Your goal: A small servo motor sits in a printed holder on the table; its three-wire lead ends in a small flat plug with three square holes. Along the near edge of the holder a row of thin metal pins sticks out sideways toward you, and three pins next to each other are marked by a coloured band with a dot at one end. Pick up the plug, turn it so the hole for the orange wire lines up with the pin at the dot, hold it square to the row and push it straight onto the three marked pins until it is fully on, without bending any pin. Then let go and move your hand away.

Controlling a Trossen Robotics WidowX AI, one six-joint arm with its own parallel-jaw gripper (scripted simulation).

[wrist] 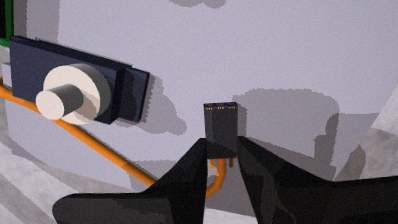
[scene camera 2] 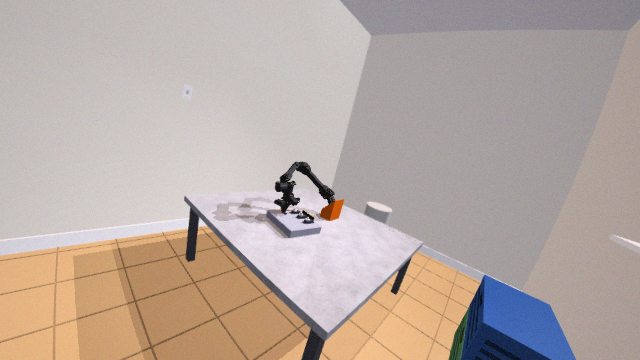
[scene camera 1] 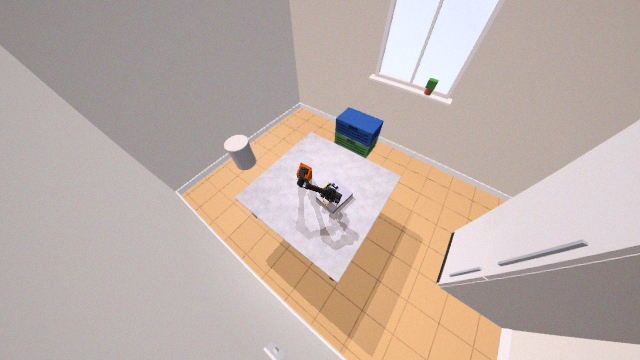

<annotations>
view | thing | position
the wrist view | my gripper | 221,143
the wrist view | grey printed holder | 308,87
</annotations>
